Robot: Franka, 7 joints.
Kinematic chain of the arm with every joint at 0, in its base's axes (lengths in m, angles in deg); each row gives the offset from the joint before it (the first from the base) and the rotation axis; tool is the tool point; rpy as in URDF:
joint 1: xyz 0 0 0.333 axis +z
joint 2: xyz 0 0 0 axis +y
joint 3: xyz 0 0 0.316 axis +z
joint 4: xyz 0.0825 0 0 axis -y
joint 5: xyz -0.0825 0 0.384 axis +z
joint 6: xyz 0 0 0 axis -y
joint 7: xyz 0.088 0 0 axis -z
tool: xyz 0 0 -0.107 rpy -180 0 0
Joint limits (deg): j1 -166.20..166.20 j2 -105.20..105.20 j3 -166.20..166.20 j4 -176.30..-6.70 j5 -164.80..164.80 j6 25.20..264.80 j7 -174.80..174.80
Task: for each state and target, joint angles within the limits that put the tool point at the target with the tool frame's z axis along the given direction. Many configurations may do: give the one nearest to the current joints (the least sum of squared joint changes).
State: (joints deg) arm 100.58 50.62 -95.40 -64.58 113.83 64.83 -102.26
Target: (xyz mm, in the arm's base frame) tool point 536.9 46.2 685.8 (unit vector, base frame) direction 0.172 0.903 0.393
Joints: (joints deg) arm 93.14 26.49 -114.12 -111.17 135.89 71.33 -102.26
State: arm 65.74 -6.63 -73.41 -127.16 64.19 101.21 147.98
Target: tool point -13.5 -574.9 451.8 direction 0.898 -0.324 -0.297
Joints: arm 19.42 -7.97 -115.07 -116.83 74.83 113.97 147.98
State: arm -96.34 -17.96 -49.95 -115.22 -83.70 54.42 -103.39
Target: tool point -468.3 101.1 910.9 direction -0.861 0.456 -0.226
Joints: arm -87.35 -44.96 -47.67 -79.92 -98.38 107.79 -103.39
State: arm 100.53 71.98 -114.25 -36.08 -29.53 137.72 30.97
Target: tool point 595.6 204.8 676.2 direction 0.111 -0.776 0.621
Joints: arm 75.74 79.61 -114.94 -86.08 -40.52 122.75 30.97
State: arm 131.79 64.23 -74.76 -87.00 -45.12 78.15 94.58
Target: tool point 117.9 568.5 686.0 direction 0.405 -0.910 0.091
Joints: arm 122.43 60.18 -90.10 -53.36 -45.31 53.17 94.58
